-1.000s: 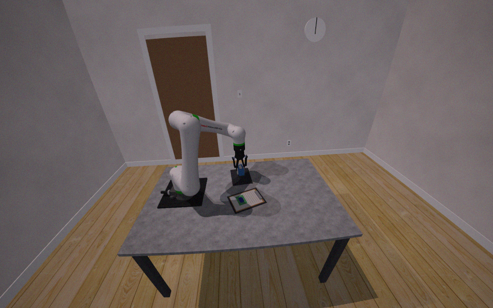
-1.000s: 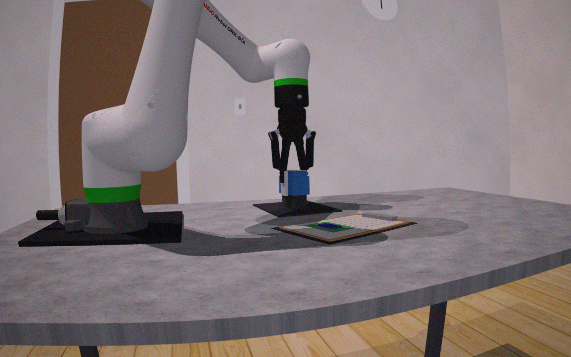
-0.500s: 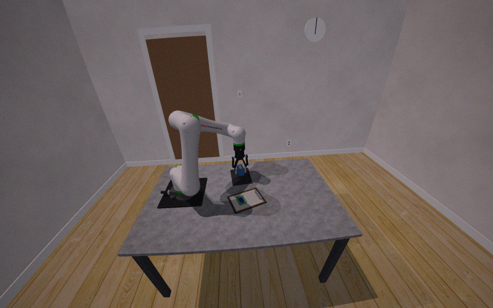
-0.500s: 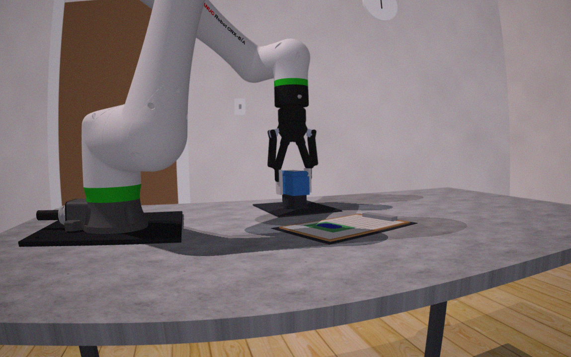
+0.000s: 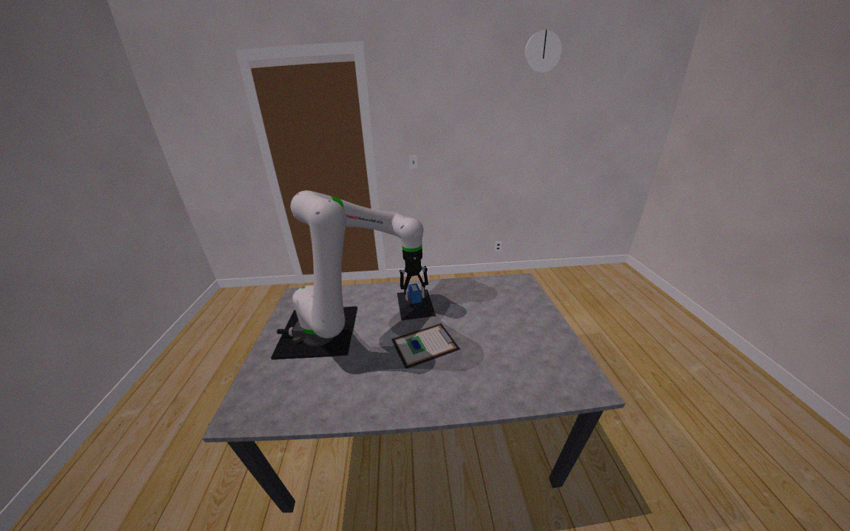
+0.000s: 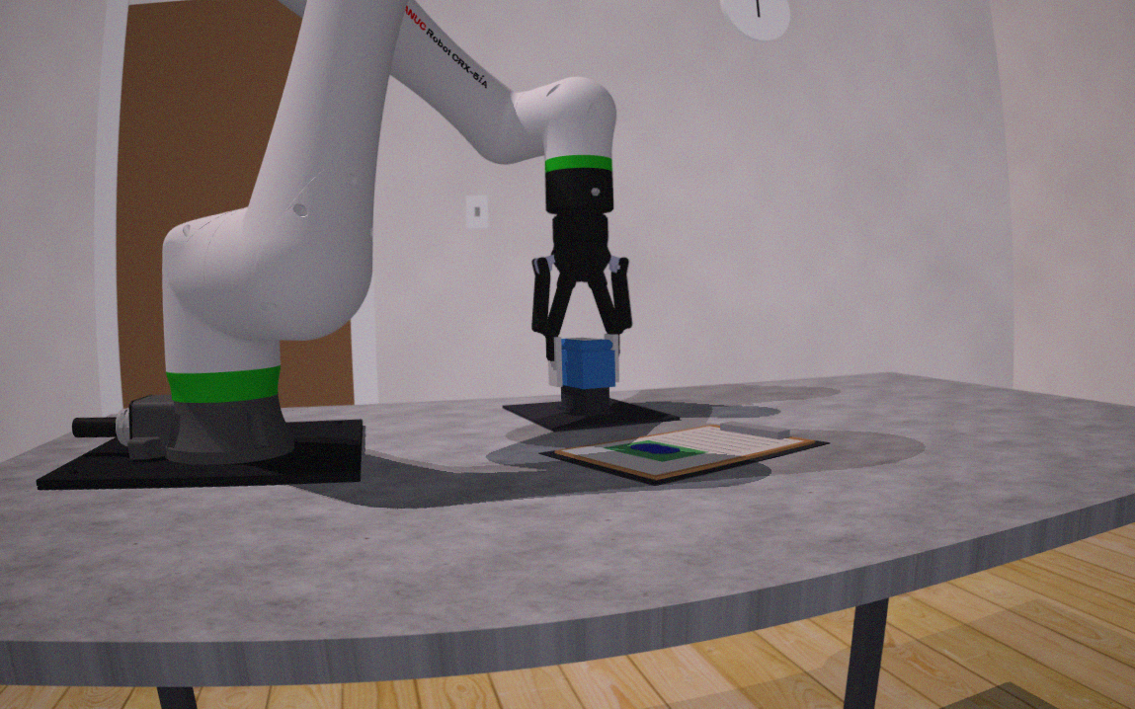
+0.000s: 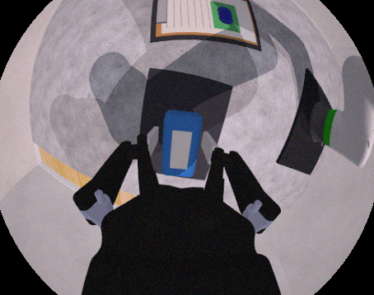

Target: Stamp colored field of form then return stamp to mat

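Right now the blue stamp is 2 cm below my hand. From my hand the other things lie so: dark mat: 7 cm below; stamp base: 5 cm below.
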